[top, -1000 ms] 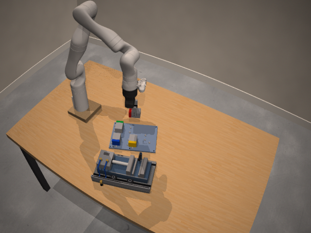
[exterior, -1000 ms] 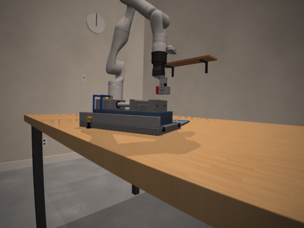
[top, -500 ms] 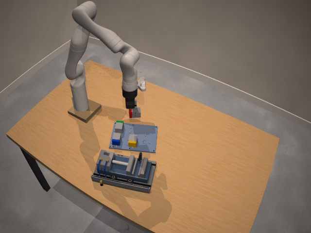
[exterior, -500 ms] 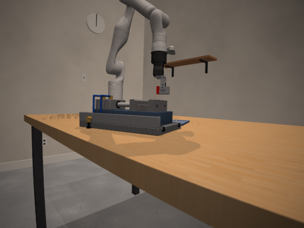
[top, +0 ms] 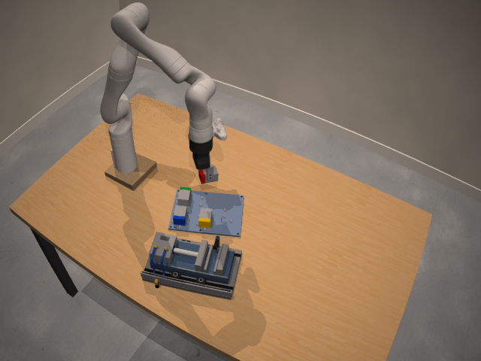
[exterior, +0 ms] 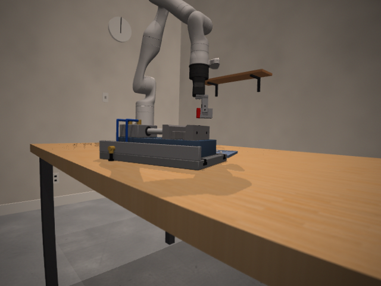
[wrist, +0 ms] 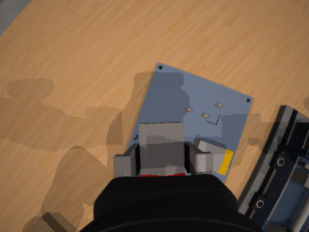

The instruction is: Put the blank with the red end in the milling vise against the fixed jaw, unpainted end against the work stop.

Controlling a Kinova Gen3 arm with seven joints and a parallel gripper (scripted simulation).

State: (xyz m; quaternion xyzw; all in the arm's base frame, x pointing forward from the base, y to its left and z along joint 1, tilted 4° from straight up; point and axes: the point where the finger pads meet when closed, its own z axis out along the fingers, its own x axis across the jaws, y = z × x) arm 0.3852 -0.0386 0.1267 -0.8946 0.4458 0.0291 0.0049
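Right now the red-ended blank is 20 mm below my hand. The rest, counted from my hand: green-ended blank: 90 mm behind, 20 mm to the right, 140 mm below; yellow-ended blank: 20 mm ahead, 90 mm to the right, 140 mm below; blue-ended blank: 60 mm behind, 110 mm to the right, 140 mm below.
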